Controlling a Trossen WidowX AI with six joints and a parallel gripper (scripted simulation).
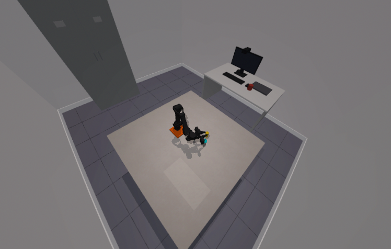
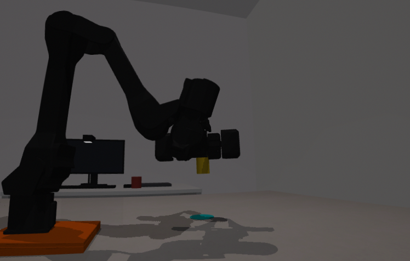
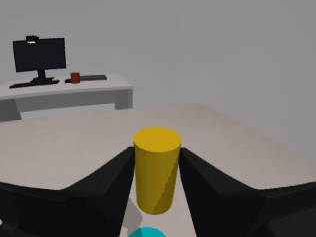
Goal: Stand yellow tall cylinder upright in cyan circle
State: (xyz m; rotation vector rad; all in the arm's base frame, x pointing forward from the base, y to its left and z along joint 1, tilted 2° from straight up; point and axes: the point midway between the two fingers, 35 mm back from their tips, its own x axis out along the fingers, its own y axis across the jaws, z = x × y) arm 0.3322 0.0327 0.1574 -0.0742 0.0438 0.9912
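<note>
The cyan circle is 160 mm below my gripper tip. From my gripper tip the other things lie so: yellow tall cylinder 20 mm below.
</note>
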